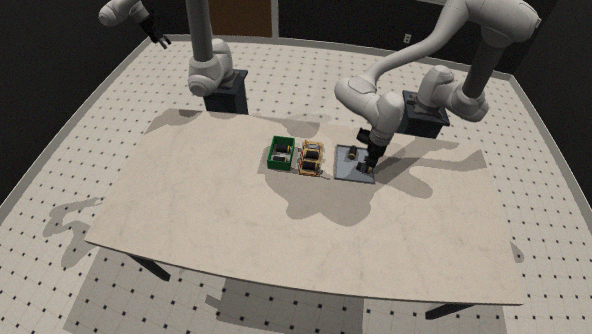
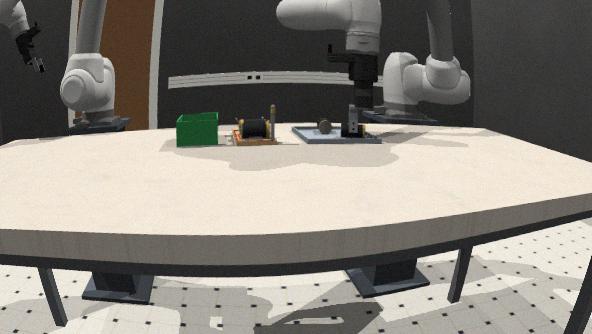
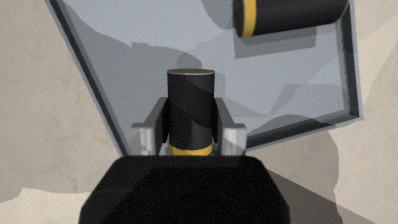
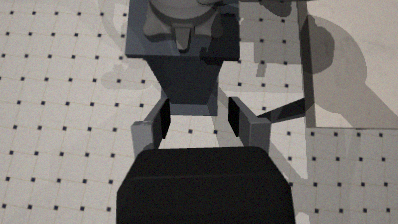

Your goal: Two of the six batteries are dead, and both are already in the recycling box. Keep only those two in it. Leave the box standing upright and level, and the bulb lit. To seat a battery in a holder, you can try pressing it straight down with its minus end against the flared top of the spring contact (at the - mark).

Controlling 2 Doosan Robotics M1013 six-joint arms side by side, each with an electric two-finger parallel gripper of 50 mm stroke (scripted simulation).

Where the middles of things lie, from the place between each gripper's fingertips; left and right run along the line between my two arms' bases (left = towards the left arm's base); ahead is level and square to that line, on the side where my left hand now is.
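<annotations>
A green recycling box (image 2: 204, 132) is 1 cm behind my left hand (image 2: 353, 131), 38 cm to the right of it and 2 cm below it. As for the grey tray (image 1: 345, 168), I find it 3 cm behind that left hand, 4 cm to the right of it and 3 cm below it.
Measured from my right hand, the grey tray is 113 cm to the left, 49 cm ahead and 26 cm below. The green recycling box is 79 cm to the left of my right hand, and it is also 51 cm ahead of that hand and 25 cm below it.
</annotations>
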